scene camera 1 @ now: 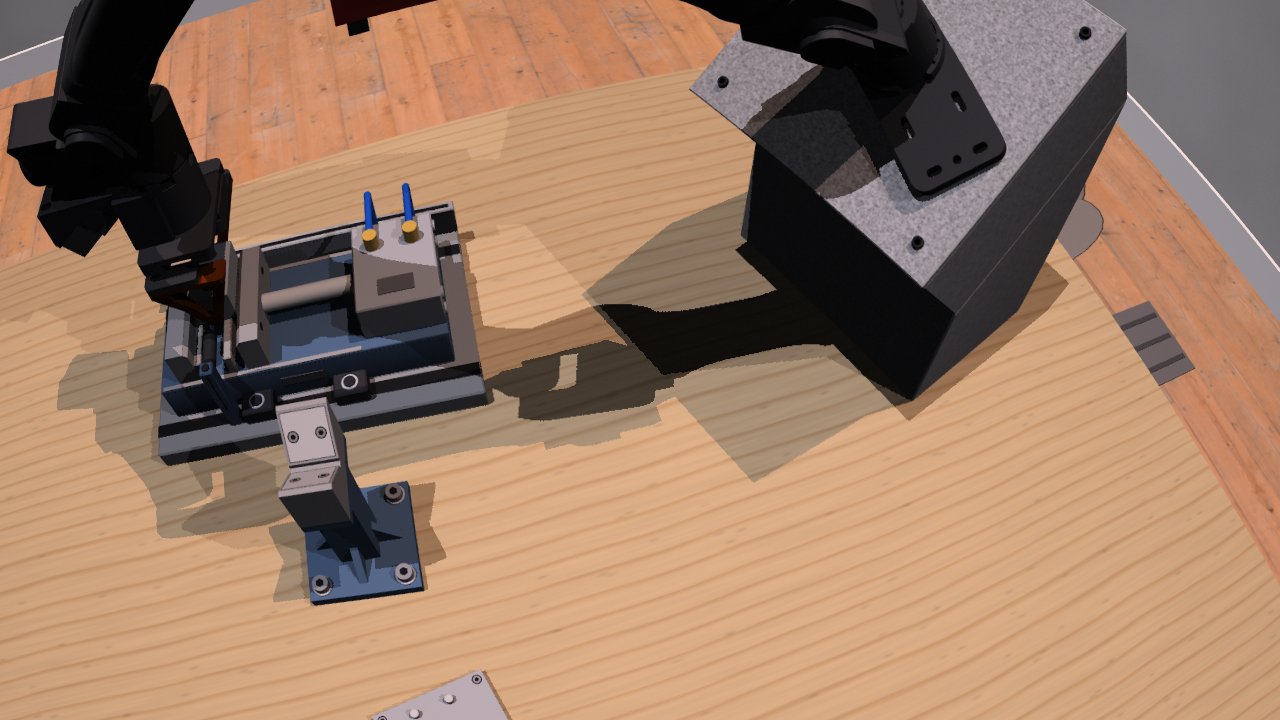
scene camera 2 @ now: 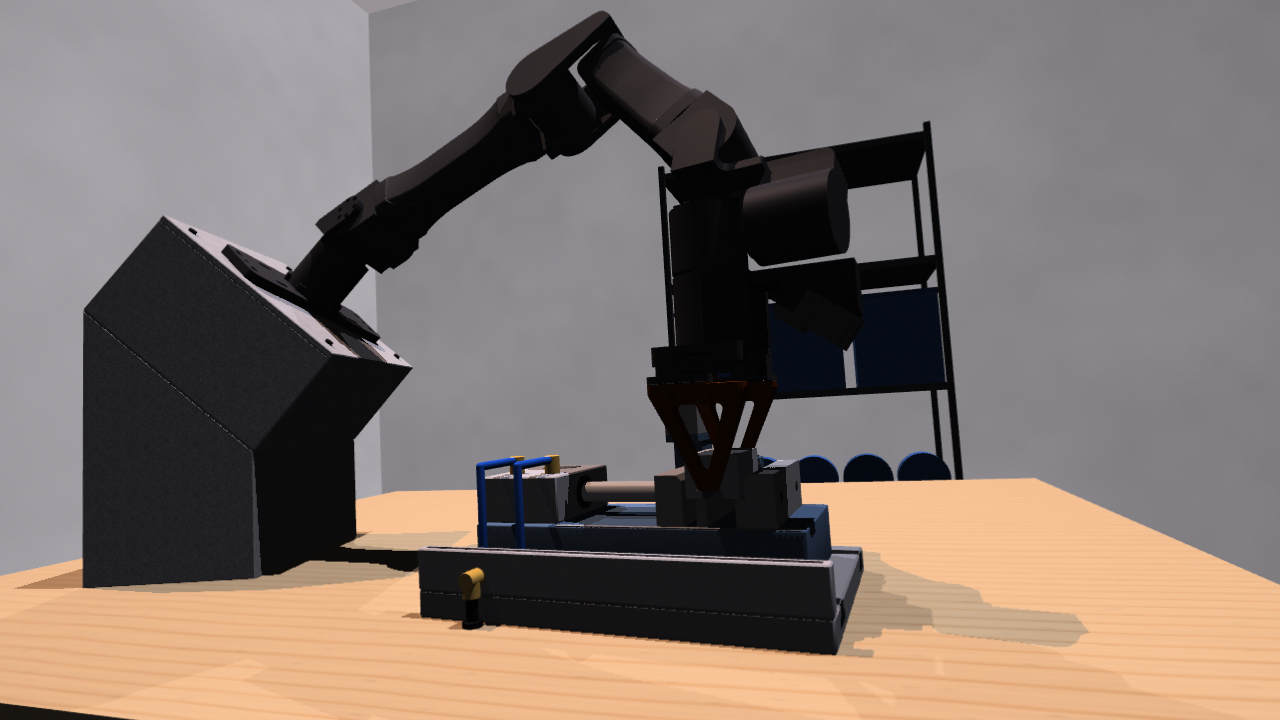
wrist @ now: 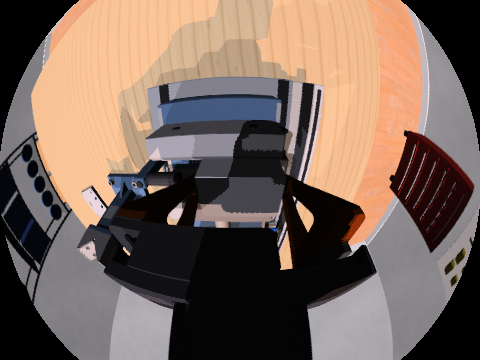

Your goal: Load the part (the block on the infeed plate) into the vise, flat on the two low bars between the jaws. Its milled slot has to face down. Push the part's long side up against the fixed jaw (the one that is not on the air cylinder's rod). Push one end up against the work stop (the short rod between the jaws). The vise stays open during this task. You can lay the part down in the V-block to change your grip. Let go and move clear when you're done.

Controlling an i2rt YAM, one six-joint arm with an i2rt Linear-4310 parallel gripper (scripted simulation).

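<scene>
I can see my gripper, and it is visible in scene camera 1 and in the wrist view too. The pictures also show me a grey part. There is a vise as well, and with it I see a fixed jaw and a moving jaw.
</scene>
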